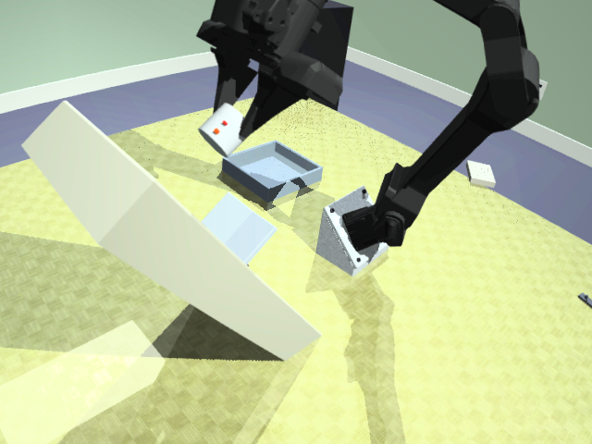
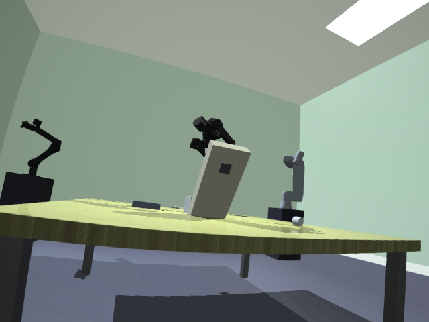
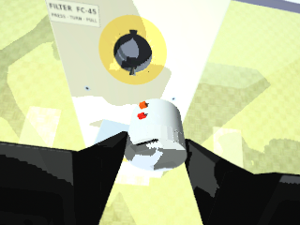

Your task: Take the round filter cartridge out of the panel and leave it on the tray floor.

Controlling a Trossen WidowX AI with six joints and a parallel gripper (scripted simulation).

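The tray lies 30 cm behind my gripper tip, 27 cm to the right of it and 28 cm below it. The rest, counted from my gripper tip: cream service panel (6 cm ahead, 3 cm to the left, 12 cm below); then round filter cartridge (right at my gripper tip).
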